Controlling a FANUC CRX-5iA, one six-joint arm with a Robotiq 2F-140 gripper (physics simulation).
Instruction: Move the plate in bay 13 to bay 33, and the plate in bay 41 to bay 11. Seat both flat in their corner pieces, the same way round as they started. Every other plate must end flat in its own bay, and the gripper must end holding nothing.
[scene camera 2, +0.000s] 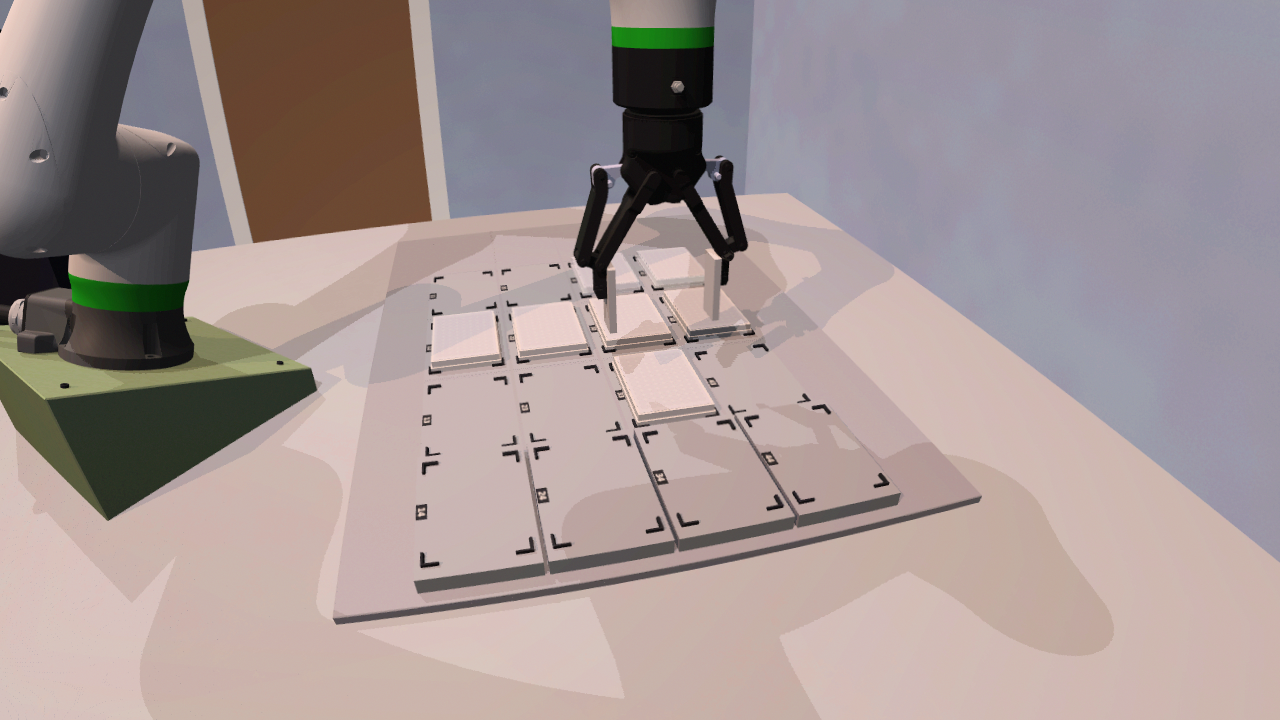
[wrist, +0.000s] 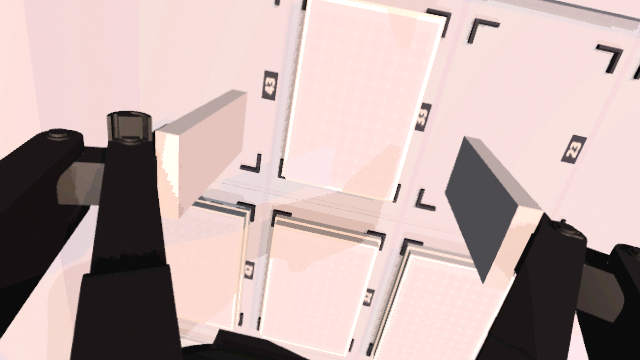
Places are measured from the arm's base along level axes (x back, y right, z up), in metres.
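Where they show: gripper, fingertip midpoint: (scene camera 2: 661, 320) (wrist: 348, 143); arm's base, link origin: (scene camera 2: 127, 353).
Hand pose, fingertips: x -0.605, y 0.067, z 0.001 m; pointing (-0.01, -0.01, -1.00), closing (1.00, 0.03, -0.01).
Each offset is from my fingertips to the centre of the thing. "spot": to the spot under its first point.
A white plate {dx +0.000, dy +0.000, dz -0.079 m} (scene camera 2: 666, 389) (wrist: 362, 95) lies flat inside the corner pieces of bay 33. Bay 13 {spot: dx +0.215, dy -0.002, dz -0.087 m} (scene camera 2: 467, 411) holds no plate; its corner pieces show at the left of the scene view. Another white plate {dx -0.100, dy -0.330, dz -0.079 m} (scene camera 2: 673, 266) lies in bay 41 at the back right, partly behind the gripper. Bay 11 {spot: dx +0.221, dy -0.327, dz -0.087 m} (scene camera 2: 463, 291) at the back left is bare. My gripper (scene camera 2: 663, 324) (wrist: 348, 143) is open and empty, raised above the plates, with its pads wide apart. In the wrist view the bay 33 plate shows between and beyond the pads. Bays 41, 11 and 13 do not show there.
Plates lie in bay 12 {spot: dx +0.216, dy -0.146, dz -0.072 m} (scene camera 2: 465, 338), bay 22 {spot: dx +0.110, dy -0.149, dz -0.072 m} (scene camera 2: 548, 328) (wrist: 440, 305), bay 32 {spot: dx -0.010, dy -0.165, dz -0.072 m} (scene camera 2: 637, 313) (wrist: 320, 285) and bay 42 {spot: dx -0.081, dy -0.156, dz -0.072 m} (scene camera 2: 691, 311) (wrist: 212, 270). One plate {dx +0.007, dy -0.328, dz -0.079 m} (scene camera 2: 626, 279) lies in bay 31, partly hidden by the gripper. The green robot base (scene camera 2: 205, 385) stands left.
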